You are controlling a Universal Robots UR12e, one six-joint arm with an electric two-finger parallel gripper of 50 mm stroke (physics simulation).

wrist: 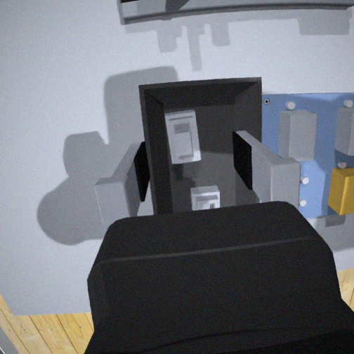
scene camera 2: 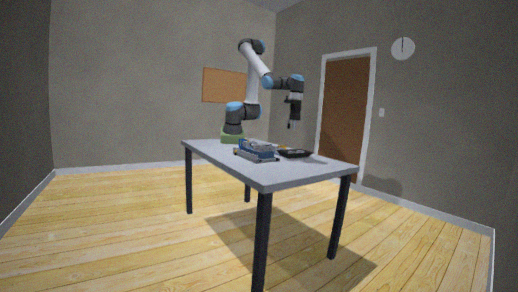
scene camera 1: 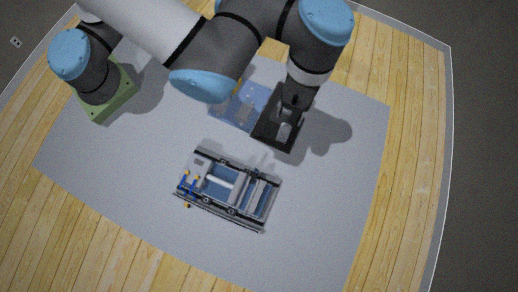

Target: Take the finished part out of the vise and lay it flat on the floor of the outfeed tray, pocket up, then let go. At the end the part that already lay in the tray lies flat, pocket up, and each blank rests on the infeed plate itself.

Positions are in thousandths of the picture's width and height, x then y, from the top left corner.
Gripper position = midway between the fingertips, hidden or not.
In view: the gripper (wrist: 538, 436) and a vise (scene camera 1: 424, 659).
